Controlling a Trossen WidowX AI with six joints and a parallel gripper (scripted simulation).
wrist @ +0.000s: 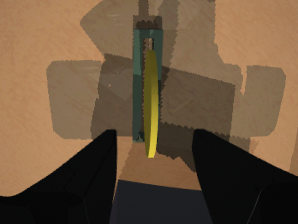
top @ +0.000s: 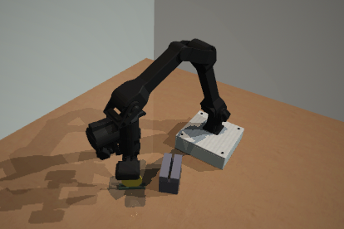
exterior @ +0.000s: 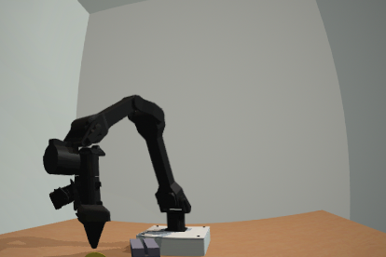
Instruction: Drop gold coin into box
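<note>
My gripper tip is now 50 mm above the thin gold coin.
</note>
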